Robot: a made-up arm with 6 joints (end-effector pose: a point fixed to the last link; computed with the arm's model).
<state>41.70 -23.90 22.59 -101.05 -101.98 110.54</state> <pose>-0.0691 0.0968 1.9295 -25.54 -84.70 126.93</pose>
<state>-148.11 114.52 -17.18 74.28 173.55 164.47</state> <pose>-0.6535 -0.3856 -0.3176 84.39 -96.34 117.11</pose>
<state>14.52 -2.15 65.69 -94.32 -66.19 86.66</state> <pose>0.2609 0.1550 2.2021 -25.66 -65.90 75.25</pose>
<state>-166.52 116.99 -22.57 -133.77 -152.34 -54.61</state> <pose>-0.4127 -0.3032 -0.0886 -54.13 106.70 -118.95</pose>
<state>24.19 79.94 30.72 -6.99 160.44 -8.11</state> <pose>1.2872 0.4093 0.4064 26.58 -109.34 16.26</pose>
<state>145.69 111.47 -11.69 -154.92 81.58 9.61</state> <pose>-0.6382 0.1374 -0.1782 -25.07 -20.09 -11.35</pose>
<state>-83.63 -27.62 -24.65 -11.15 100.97 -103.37</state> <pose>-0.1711 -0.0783 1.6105 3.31 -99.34 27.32</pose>
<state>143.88 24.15 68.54 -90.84 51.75 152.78</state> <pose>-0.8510 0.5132 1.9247 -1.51 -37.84 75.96</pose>
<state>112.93 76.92 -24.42 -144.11 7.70 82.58</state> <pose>-0.5420 0.6517 0.3466 -53.39 78.57 25.86</pose>
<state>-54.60 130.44 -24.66 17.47 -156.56 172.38</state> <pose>0.0328 -0.3619 -0.3040 -144.17 68.84 -81.14</pose>
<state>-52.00 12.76 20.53 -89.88 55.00 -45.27</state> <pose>0.5147 -0.6376 1.6046 86.44 -122.00 -38.46</pose>
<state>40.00 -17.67 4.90 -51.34 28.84 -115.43</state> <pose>0.2036 0.0928 1.7687 -164.71 -16.89 -55.53</pose>
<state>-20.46 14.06 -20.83 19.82 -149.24 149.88</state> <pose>0.5781 -0.4028 1.4320 14.78 67.22 158.46</pose>
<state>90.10 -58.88 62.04 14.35 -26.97 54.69</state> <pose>0.1257 -1.2828 1.7236 22.17 -83.73 13.44</pose>
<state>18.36 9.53 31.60 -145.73 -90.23 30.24</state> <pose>0.5661 0.4091 1.8675 71.64 3.73 134.64</pose>
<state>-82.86 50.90 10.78 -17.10 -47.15 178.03</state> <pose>-0.0107 -1.2154 0.8954 -71.00 63.60 54.87</pose>
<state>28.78 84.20 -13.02 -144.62 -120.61 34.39</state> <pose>0.6491 0.5966 0.2351 141.61 73.62 50.93</pose>
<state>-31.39 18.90 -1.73 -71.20 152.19 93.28</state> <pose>0.6233 -0.4415 1.3168 42.56 4.57 174.31</pose>
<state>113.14 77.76 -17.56 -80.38 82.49 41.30</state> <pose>-0.3472 0.6976 0.3294 -47.32 -5.57 34.12</pose>
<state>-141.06 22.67 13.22 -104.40 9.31 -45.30</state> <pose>-0.6922 -0.7004 1.3838 -47.46 162.49 51.26</pose>
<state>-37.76 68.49 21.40 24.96 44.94 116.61</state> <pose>1.0157 -1.0042 0.6664 -130.43 26.00 -4.03</pose>
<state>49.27 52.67 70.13 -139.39 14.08 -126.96</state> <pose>0.7549 1.1988 1.3890 -85.12 -36.69 26.50</pose>
